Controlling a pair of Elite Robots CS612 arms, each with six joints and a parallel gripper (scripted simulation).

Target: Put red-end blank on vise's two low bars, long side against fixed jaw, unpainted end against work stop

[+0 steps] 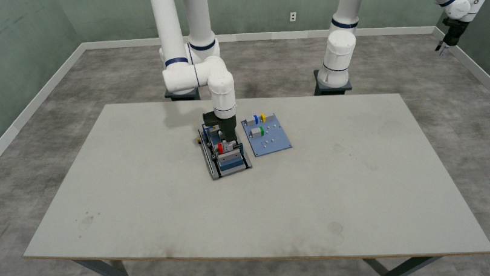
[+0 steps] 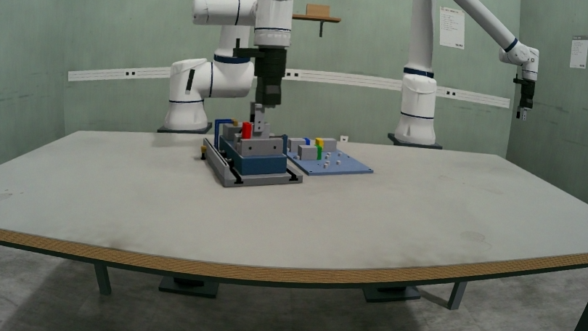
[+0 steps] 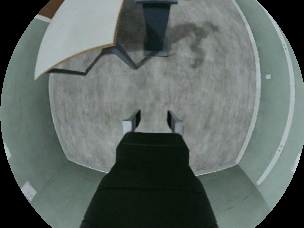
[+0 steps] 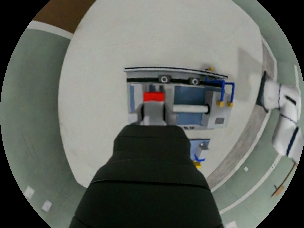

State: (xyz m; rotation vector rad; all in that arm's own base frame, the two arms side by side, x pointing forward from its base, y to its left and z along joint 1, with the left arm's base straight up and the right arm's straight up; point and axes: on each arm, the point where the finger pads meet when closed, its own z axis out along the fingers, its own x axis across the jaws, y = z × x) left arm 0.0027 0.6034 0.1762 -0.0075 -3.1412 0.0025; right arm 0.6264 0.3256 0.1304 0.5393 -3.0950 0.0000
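Observation:
Right now the red-ended blank is 20 mm below my right hand. From my right hand the other things lie so: fixed jaw: 50 mm below, 30 mm ahead, 20 mm to the left; work stop: 50 mm to the left, 40 mm below, 20 mm behind; moving jaw: 50 mm below, 30 mm behind.

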